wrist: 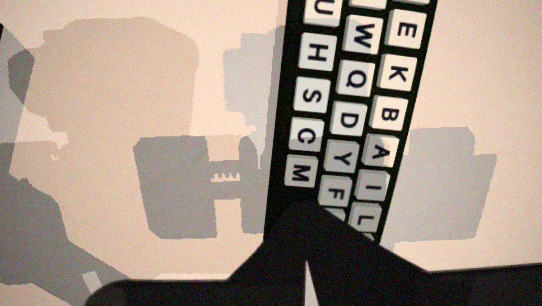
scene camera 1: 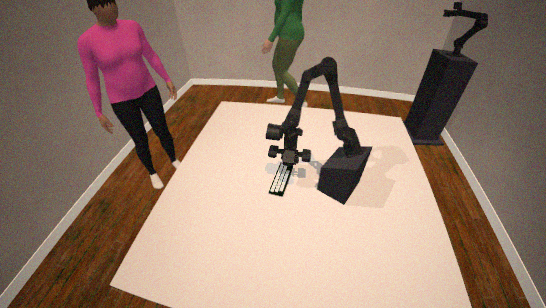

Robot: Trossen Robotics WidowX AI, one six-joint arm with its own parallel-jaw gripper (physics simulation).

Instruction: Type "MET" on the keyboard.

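Places are measured from the arm's base along level axes (x ahead, y left, z up), in millimetres.
Pixels of known places: gripper, fingertip midpoint: [wrist: 302, 212] [scene camera 1: 288, 166]; arm's base at its link origin: [scene camera 1: 354, 152].
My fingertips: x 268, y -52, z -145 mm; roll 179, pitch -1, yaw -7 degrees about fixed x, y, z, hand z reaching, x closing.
For each thing: its top centre in the pictures, then the offset to it from my fingertips. Level surfaces: height alone.
- black keyboard at its top centre: [wrist: 354, 89] [scene camera 1: 281, 176] dx +33, dy +37, dz -36 mm
- M key at its top centre: [wrist: 301, 172] dx +4, dy +0, dz -36 mm
- E key at its top centre: [wrist: 407, 29] dx +58, dy +59, dz -36 mm
- L key at its top centre: [wrist: 365, 219] dx +35, dy -32, dz -36 mm
- pale mat at its surface level: dz -52 mm
The black keyboard [scene camera 1: 279, 184] [wrist: 278, 205] lies on the pale mat, with white letter keys in three rows. In the wrist view the M key [wrist: 301, 171] is the last key of the left row, and the E key [wrist: 407, 30] is at the upper right. The T key cannot be made out; the fingers hide keys at the lower end, beside the L key [wrist: 365, 217]. My gripper [scene camera 1: 289, 166] [wrist: 302, 212] is shut and empty. Its tips are over the keyboard's near end in the wrist view, just below the M key; whether they touch is unclear.
The pale mat [scene camera 1: 210, 240] lies on a wooden floor. The arm's dark pedestal [scene camera 1: 340, 172] stands right of the keyboard. A person in pink [scene camera 1: 122, 60] stands at the left, and a person in green [scene camera 1: 290, 22] at the back. A dark column [scene camera 1: 440, 95] bears another arm.
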